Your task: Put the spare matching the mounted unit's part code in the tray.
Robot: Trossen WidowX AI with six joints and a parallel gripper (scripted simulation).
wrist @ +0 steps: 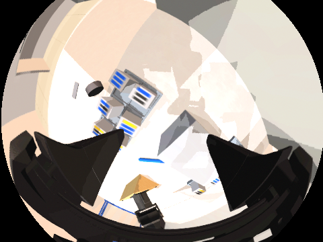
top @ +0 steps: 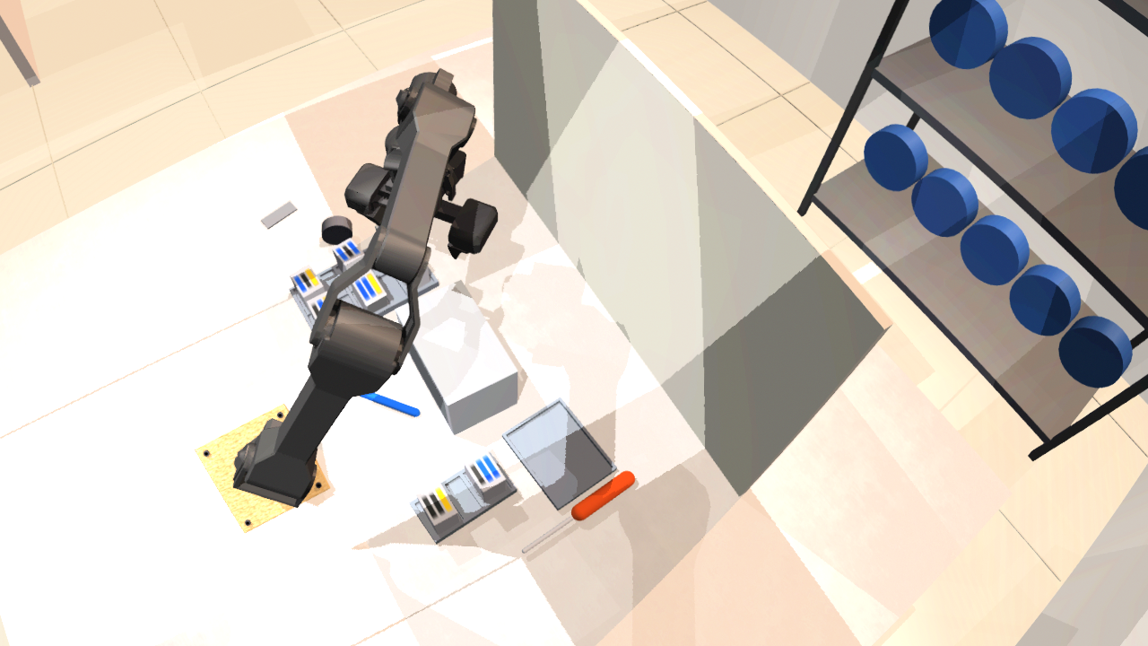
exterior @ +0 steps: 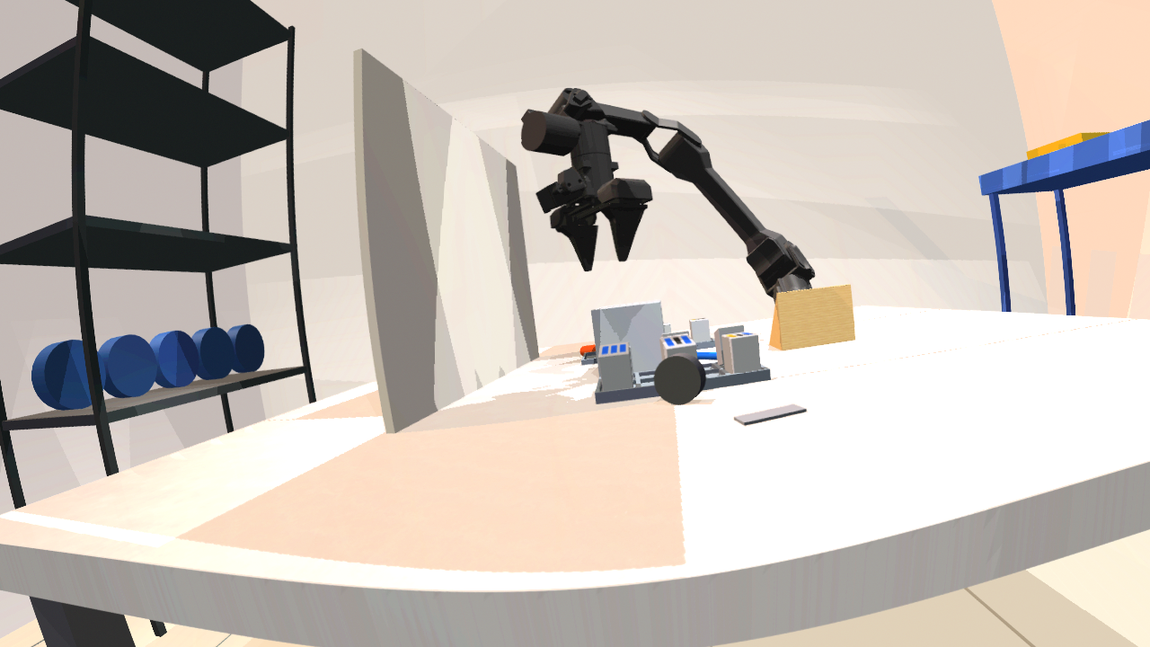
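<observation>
Now: the grey spare 140 mm behind my gripper tip, 130 mm to the left of it and 120 mm below it. From my gripper tip the other things lie so: black puck: 200 mm to the left, 130 mm below, 50 mm behind; blue stick: 160 mm behind, 150 mm below, 70 mm to the right; grey box: 110 mm below, 100 mm to the right, 40 mm behind.
</observation>
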